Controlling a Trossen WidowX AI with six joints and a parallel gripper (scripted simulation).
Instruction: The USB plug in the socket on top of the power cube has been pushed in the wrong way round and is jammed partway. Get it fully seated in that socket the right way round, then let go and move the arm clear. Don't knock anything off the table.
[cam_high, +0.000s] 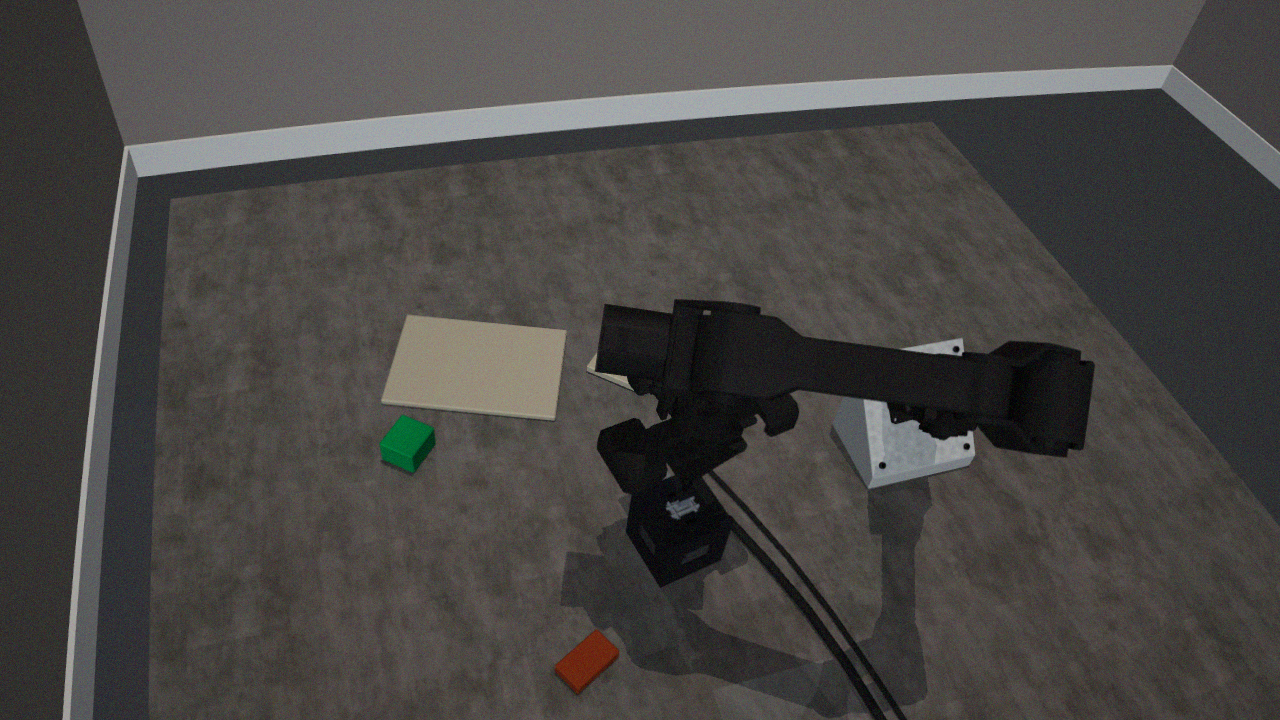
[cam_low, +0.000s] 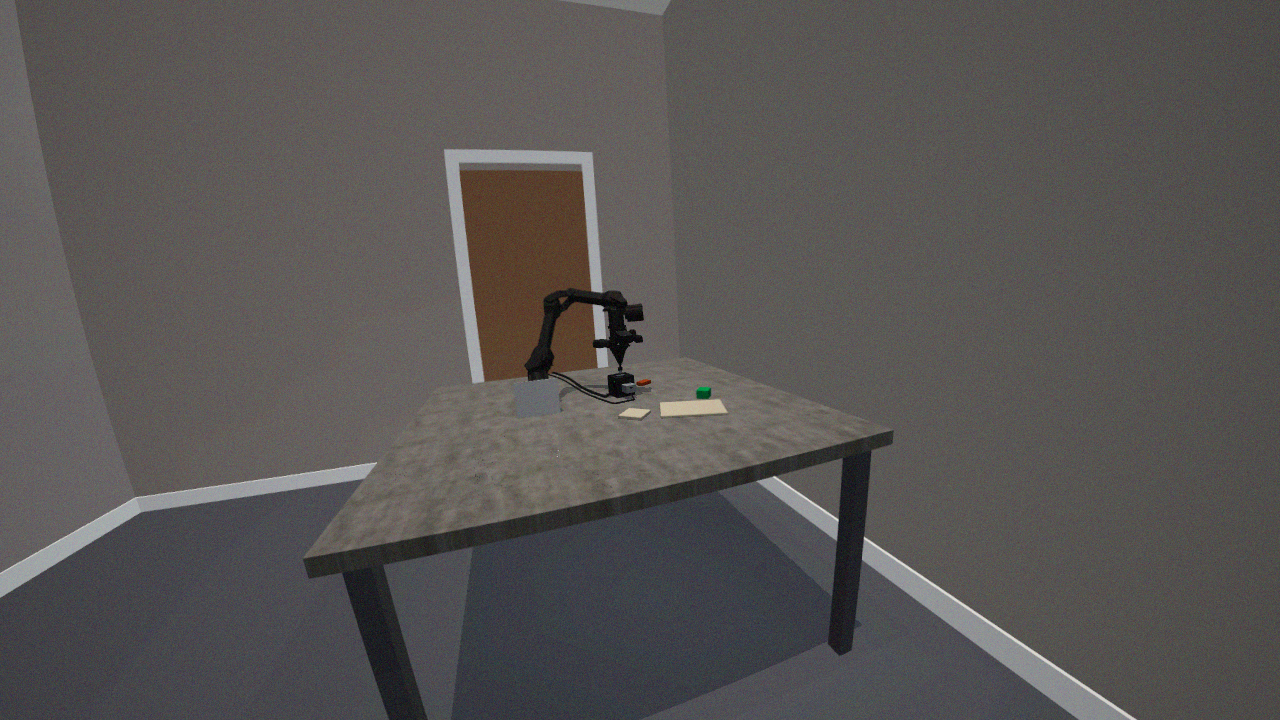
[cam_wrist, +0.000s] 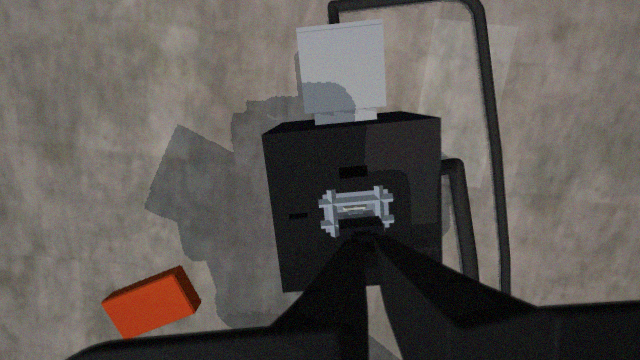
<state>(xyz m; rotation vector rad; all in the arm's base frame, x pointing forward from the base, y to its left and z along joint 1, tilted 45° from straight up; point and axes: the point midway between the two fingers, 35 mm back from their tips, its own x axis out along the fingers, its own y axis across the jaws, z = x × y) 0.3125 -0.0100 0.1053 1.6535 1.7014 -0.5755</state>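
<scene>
The USB plug is 20 mm below my gripper tip. Round my gripper tip: beige tile (40 mm behind, 270 mm to the right, 120 mm below); USB socket (50 mm below); orange block (130 mm ahead, 110 mm to the left, 110 mm below).
</scene>
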